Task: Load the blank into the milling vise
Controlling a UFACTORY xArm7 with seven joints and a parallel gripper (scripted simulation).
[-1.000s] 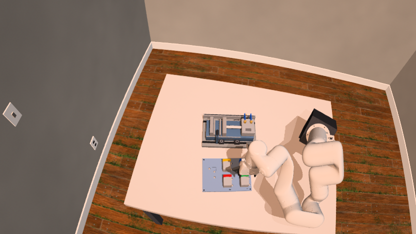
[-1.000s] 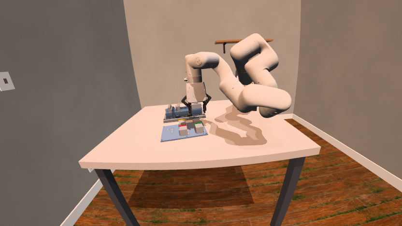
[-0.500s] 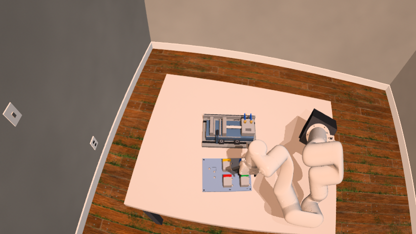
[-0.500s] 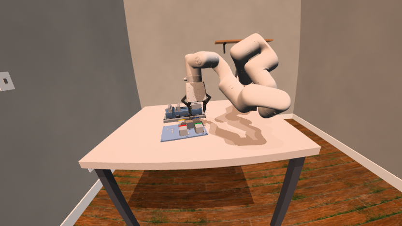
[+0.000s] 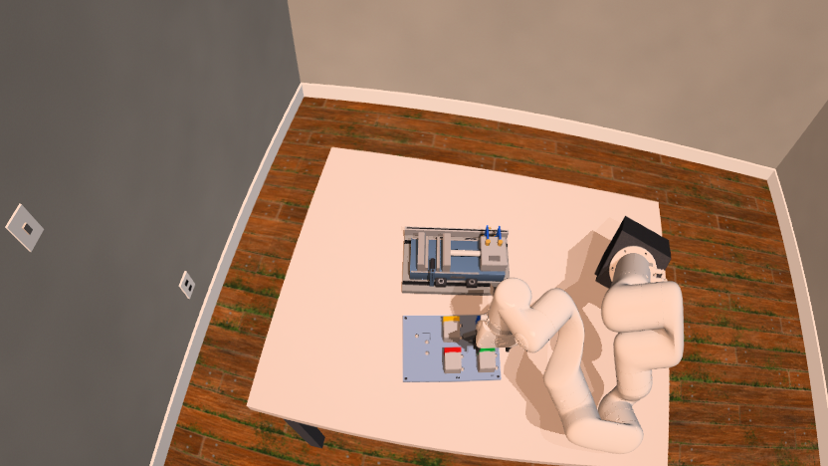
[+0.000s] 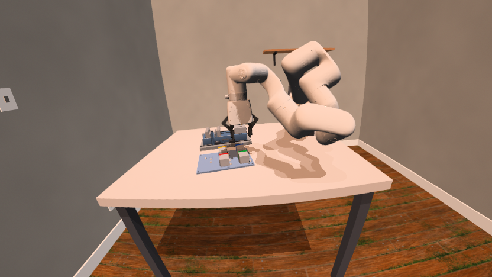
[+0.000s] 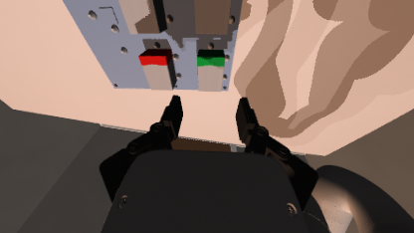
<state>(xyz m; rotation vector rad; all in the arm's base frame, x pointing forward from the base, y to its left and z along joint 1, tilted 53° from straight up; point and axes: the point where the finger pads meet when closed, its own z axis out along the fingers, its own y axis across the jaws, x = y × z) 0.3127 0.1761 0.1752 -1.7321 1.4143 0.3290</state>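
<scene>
Now: hand 11 cm above the green-ended blank. Round my hand: blue-ended blank: 11 cm below, 8 cm to the right, 3 cm ahead; then yellow-ended blank: 11 cm below, 11 cm ahead, 5 cm to the right; then red-ended blank: 11 cm below, 8 cm ahead, 3 cm to the left.
</scene>
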